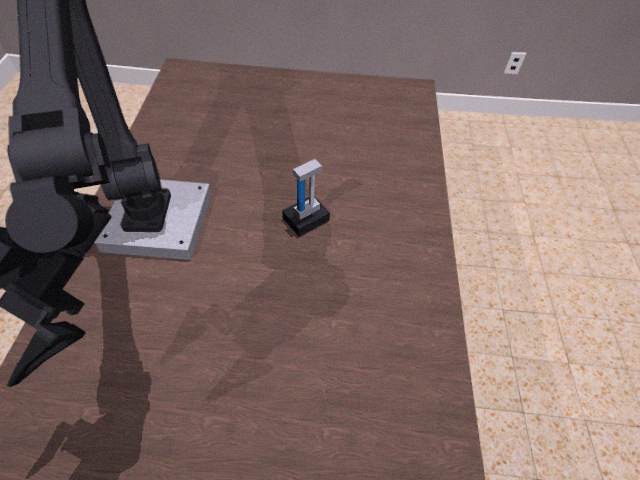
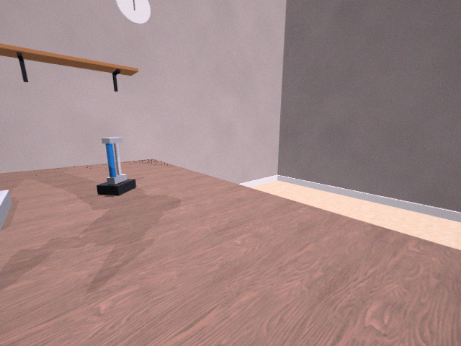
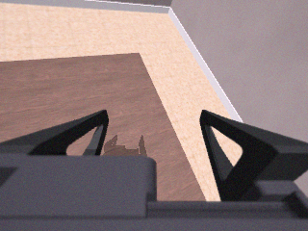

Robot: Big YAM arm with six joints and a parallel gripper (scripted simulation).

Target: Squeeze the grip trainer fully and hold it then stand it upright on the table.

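Now: hand 510 mm to the right of the thin grey bar, 360 mm short of it and 250 mm above it. Round my hand: grip trainer 500 mm to the left, 350 mm ahead, 260 mm below.
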